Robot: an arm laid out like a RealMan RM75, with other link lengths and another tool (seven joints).
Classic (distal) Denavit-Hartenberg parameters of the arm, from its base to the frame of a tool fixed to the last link. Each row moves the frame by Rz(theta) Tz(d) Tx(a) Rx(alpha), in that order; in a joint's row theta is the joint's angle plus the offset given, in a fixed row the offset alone. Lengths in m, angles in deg.
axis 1: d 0.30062  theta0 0  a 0  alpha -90
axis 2: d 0  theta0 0  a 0  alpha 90
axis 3: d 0.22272  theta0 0  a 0  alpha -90
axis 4: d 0  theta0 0  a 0  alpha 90
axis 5: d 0.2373  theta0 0  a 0  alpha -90
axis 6: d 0  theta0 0  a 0  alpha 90
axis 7: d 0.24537  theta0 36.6  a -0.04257  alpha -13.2
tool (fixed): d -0.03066  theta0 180  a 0  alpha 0
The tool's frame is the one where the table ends.
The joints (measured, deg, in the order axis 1, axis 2, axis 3, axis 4, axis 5, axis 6, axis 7), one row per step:
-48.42 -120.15 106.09 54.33 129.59 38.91 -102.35
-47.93 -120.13 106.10 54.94 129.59 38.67 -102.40
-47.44 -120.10 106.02 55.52 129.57 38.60 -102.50
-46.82 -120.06 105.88 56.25 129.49 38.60 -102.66
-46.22 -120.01 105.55 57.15 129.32 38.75 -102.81
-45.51 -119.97 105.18 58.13 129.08 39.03 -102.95
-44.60 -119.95 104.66 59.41 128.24 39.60 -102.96
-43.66 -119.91 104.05 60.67 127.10 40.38 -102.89
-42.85 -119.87 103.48 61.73 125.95 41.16 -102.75
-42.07 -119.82 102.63 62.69 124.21 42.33 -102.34
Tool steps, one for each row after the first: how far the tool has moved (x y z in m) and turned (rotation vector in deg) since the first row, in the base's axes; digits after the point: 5 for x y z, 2 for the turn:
0.00095 -0.00009 0.00117 0.27 -0.46 -0.05
0.00126 -0.00029 0.00245 0.47 -0.90 0.07
0.00146 -0.00070 0.00406 0.66 -1.50 0.33
0.00287 -0.00088 0.00643 0.84 -2.28 0.61
0.00381 -0.00151 0.00880 0.93 -3.12 1.01
0.00573 -0.00341 0.01106 0.72 -4.50 1.67
0.00729 -0.00577 0.01331 0.30 -6.01 2.52
0.00861 -0.00805 0.01524 -0.17 -7.37 3.28
0.00994 -0.01087 0.01719 -1.00 -9.02 4.30

